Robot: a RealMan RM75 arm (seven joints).
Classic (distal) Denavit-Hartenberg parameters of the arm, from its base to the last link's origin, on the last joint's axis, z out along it. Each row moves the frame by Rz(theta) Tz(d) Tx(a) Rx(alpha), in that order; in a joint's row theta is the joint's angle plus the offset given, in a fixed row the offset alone. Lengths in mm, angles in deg.
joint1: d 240.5; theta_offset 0; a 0; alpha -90
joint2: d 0; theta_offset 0; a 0; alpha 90
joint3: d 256; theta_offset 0; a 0; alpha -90
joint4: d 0; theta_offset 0; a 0; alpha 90
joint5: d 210; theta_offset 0; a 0; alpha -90
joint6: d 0; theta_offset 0; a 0; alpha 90
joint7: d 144; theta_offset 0; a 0; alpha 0
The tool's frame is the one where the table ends.
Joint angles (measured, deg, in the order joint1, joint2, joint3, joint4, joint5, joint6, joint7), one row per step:
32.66 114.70 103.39 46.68 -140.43 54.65 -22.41
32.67 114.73 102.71 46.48 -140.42 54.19 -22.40
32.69 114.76 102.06 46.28 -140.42 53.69 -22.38
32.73 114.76 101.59 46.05 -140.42 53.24 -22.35
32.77 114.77 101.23 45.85 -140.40 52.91 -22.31
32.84 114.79 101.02 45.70 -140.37 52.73 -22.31
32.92 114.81 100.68 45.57 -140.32 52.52 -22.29
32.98 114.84 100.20 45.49 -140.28 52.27 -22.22
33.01 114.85 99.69 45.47 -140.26 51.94 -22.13
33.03 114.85 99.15 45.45 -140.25 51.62 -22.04
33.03 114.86 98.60 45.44 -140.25 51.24 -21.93
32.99 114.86 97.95 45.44 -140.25 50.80 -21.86
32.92 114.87 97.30 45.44 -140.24 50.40 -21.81
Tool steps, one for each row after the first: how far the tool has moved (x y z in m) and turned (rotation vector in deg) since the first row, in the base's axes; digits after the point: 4 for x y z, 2 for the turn. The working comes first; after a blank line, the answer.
Tool pose at each row, in the base's axes (x y z in m, rotation vector in deg; the steps are taken from these numbers as rounded here):
0.2981 0.3864 -0.0124 -118.79 83.73 -8.85
0.2982 0.3861 -0.0143 -119.03 83.25 -9.25
0.2983 0.3859 -0.0162 -119.22 82.75 -9.61
0.2986 0.3859 -0.0174 -119.28 82.39 -9.85
0.2988 0.3859 -0.0184 -119.33 82.17 -10.03
0.2987 0.3859 -0.0193 -119.42 82.03 -10.14
0.2983 0.3860 -0.0204 -119.59 81.80 -10.29
0.2977 0.3859 -0.0218 -119.80 81.47 -10.49
0.2972 0.3861 -0.0229 -119.97 81.04 -10.65
0.2967 0.3862 -0.0240 -120.14 80.60 -10.86
0.2963 0.3862 -0.0251 -120.28 80.14 -11.03
0.2961 0.3862 -0.0264 -120.46 79.56 -11.27
0.2961 0.3858 -0.0277 -120.66 79.03 -11.54

0.0001 -0.0003 -0.0019 -0.21 -0.36 0.29
0.0002 -0.0005 -0.0038 -0.35 -0.72 0.59
0.0005 -0.0005 -0.0050 -0.39 -1.00 0.78
0.0007 -0.0005 -0.0060 -0.44 -1.18 0.89
0.0006 -0.0005 -0.0069 -0.51 -1.27 0.99
0.0002 -0.0004 -0.0080 -0.64 -1.40 1.16
-0.0004 -0.0005 -0.0094 -0.78 -1.58 1.40
-0.0009 -0.0003 -0.0105 -0.85 -1.80 1.69
-0.0014 -0.0002 -0.0116 -0.94 -2.05 1.97
-0.0018 -0.0002 -0.0127 -0.98 -2.31 2.27
-0.0020 -0.0002 -0.0140 -1.05 -2.64 2.64
-0.0020 -0.0006 -0.0153 -1.17 -2.95 2.98

